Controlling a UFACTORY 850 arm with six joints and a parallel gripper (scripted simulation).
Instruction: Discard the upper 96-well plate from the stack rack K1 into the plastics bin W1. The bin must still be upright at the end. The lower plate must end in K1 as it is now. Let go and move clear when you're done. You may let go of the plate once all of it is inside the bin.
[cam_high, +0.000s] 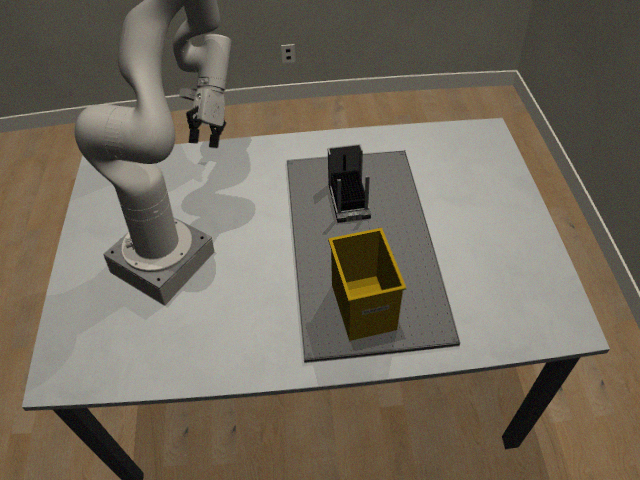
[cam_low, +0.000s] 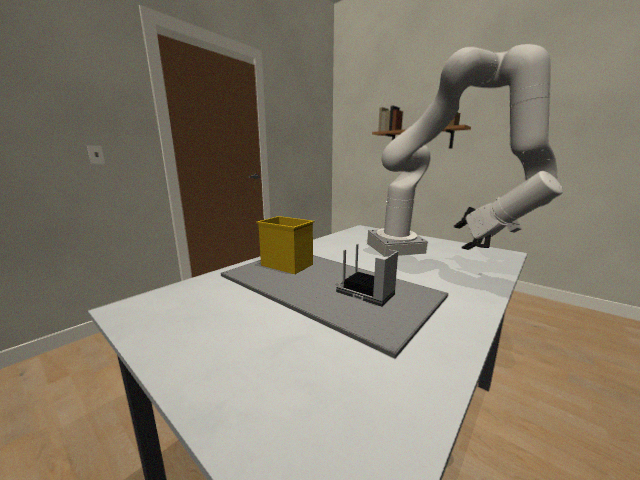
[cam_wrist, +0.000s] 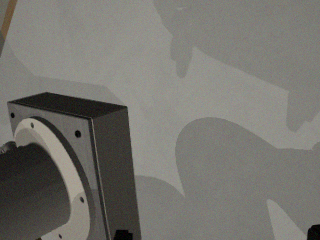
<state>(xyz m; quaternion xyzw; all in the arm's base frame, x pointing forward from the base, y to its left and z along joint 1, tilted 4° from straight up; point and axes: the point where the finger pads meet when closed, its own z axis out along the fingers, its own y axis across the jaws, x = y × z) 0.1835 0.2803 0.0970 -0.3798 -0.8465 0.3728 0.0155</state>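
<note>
My gripper is now 370 mm short of the black 96-well plate, 230 mm to the left of it and 90 mm above it. The rest, counted from my hand: yellow plastics bin W1: 600 mm to the right, 280 mm ahead, 40 mm below.
</note>
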